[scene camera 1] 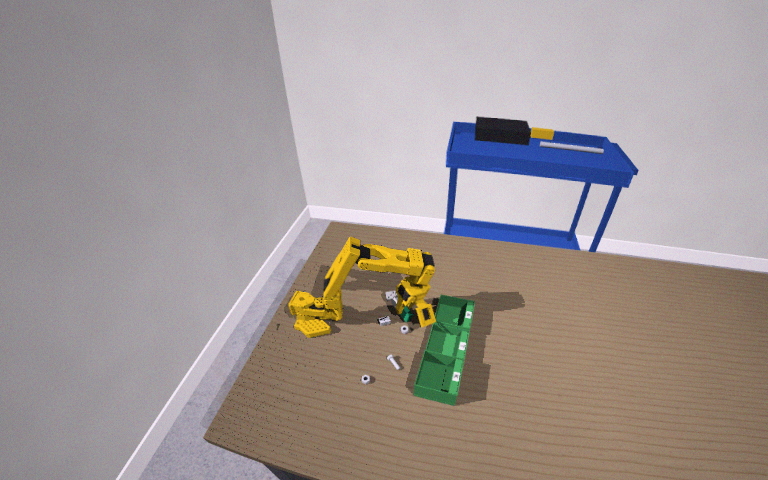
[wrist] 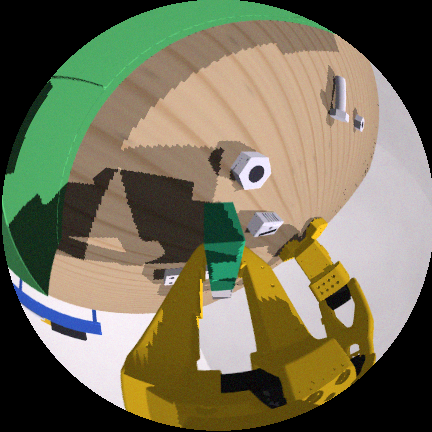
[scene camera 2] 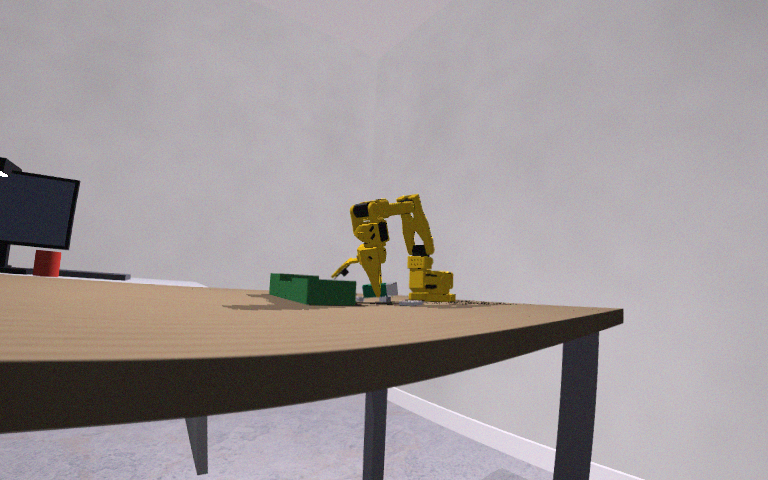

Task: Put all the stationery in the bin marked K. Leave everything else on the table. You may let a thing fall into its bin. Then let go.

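Where they show: hand, tool point: (scene camera 1: 404,310) (wrist: 208,251) (scene camera 2: 378,294); arm's base, link origin: (scene camera 1: 324,321) (wrist: 300,234) (scene camera 2: 425,300).
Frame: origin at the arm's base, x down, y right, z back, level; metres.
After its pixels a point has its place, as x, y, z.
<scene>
A green block with a pale end (scene camera 1: 406,314) @(-0.031, -0.039, -0.194) (scene camera 2: 370,290) @(-0.023, -0.052, -0.197) (wrist: 224,250) @(-0.032, -0.041, -0.202), which looks like an eraser, is pressed between the two jaws of my gripper (scene camera 1: 402,309) (wrist: 225,257) @(-0.016, -0.060, -0.184). In scene camera 2 my gripper (scene camera 2: 378,293) points down, low over the table, beside the bins. The green three-compartment bin row (scene camera 1: 434,391) @(-0.041, 0.145, -0.286) (scene camera 2: 331,290) @(-0.023, -0.106, -0.309) (wrist: 75,100) stands beside it. Its white labels (scene camera 1: 468,314) @(-0.035, -0.062, -0.336) are too small to read, so I cannot tell which is K. No stationery can be made out inside the compartments; parts of them are hidden or in shadow.
On the wooden table (scene camera 1: 566,350) @(0.000, -0.023, -0.571) lie a hex nut (scene camera 1: 404,329) @(-0.008, -0.012, -0.195) (wrist: 251,170) @(-0.009, -0.015, -0.198), a small metallic connector (scene camera 1: 384,320) @(-0.010, -0.026, -0.144) (wrist: 265,224) @(-0.011, -0.028, -0.153), a bolt (scene camera 1: 393,362) @(-0.008, 0.079, -0.190) (wrist: 339,97), another nut (scene camera 1: 365,379) @(-0.008, 0.132, -0.142) (wrist: 359,123) @(-0.007, 0.123, -0.146) and a white piece with dark holes (scene camera 1: 390,294) @(-0.007, -0.113, -0.138) (wrist: 171,277) @(-0.007, -0.118, -0.172). A blue cart (scene camera 1: 538,172) stands behind.
</scene>
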